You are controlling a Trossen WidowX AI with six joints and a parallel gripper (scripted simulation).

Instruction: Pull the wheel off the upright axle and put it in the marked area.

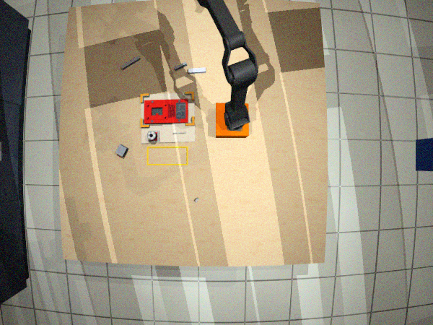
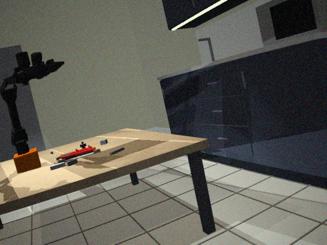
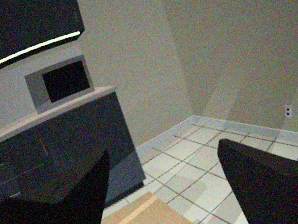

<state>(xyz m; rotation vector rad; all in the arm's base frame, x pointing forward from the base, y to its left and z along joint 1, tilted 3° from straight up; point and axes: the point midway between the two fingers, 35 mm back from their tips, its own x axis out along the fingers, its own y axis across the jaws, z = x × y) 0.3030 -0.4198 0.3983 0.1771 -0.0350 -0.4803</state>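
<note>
Now: gripper tip 51 cm to the right of the wheel, 46 cm above it and 4 cm short of it. From my gripper tip the other things lie so: tiny grey piece: 79 cm to the left, 49 cm below, 17 cm behind.
</note>
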